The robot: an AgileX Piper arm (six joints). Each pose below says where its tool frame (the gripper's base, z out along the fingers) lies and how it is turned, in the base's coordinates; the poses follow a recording.
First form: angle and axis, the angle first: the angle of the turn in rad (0 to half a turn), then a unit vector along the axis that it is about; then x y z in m.
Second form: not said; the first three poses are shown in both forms.
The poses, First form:
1: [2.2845, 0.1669, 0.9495, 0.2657, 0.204, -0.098, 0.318]
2: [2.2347, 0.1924, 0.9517, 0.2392, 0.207, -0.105, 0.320]
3: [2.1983, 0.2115, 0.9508, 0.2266, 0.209, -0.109, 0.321]
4: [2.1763, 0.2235, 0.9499, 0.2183, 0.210, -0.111, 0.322]
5: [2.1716, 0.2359, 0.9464, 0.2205, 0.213, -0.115, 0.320]
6: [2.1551, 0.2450, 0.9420, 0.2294, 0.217, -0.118, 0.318]
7: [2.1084, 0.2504, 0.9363, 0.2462, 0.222, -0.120, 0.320]
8: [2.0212, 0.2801, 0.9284, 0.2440, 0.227, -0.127, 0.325]
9: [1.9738, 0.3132, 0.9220, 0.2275, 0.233, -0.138, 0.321]
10: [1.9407, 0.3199, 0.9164, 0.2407, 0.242, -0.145, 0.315]
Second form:
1: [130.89, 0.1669, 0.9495, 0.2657, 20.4, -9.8, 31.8]
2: [128.04, 0.1924, 0.9517, 0.2392, 20.7, -10.5, 32.0]
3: [125.95, 0.2115, 0.9508, 0.2266, 20.9, -10.9, 32.1]
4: [124.69, 0.2235, 0.9499, 0.2183, 21.0, -11.1, 32.2]
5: [124.42, 0.2359, 0.9464, 0.2205, 21.3, -11.5, 32.0]
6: [123.48, 0.2450, 0.9420, 0.2294, 21.7, -11.8, 31.8]
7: [120.80, 0.2504, 0.9363, 0.2462, 22.2, -12.0, 32.0]
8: [115.81, 0.2801, 0.9284, 0.2440, 22.7, -12.7, 32.5]
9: [113.09, 0.3132, 0.9220, 0.2275, 23.3, -13.8, 32.1]
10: [111.19, 0.3199, 0.9164, 0.2407, 24.2, -14.5, 31.5]
